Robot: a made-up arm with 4 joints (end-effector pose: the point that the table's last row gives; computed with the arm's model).
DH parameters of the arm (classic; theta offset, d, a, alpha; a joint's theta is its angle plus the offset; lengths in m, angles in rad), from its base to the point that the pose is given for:
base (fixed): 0 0.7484 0.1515 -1.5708
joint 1: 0 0.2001 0.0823 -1.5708
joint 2: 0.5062 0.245 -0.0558 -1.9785
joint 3: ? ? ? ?
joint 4: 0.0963 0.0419 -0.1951 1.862
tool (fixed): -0.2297 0.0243 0 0
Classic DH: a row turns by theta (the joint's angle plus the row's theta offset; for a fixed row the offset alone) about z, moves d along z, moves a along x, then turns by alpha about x.
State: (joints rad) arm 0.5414 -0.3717 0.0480 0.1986
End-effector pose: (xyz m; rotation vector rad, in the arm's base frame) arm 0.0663 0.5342 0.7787 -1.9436 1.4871 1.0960
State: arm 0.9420 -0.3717 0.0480 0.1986
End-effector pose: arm 0.0849 0.5342 0.8095 -1.7937 1.6827 1.5535
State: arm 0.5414 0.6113 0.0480 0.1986
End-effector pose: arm 0.3698 0.5276 0.5962 -1.2905 2.4117 0.3577
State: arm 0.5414 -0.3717 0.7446 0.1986
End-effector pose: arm -0.1751 0.4875 0.7325 -2.2099 0.8445 0.5295
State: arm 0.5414 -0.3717 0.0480 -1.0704
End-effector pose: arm 0.1689 0.3252 0.7867 -0.5475 1.1588 1.6397
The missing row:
joint 3: -1.3544 -0.1377 -0.1806 1.1095
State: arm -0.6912 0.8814 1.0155 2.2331
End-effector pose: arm 0.5984 0.3448 0.5931 0.0673 -1.5805 1.8156
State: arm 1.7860 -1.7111 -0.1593 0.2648
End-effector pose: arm 0.2061 0.1788 1.0175 -0.8129 0.1249 2.8016
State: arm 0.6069 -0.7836 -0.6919 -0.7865
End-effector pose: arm 0.2903 0.3704 0.6762 -0.3327 1.7203 2.0830
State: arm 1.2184 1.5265 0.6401 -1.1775
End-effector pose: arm 0.2094 0.3942 0.4984 -0.7428 2.2922 0.0143
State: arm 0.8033 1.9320 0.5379 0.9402
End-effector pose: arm 0.3300 0.1713 0.1986 0.4335 -1.9114 0.6346
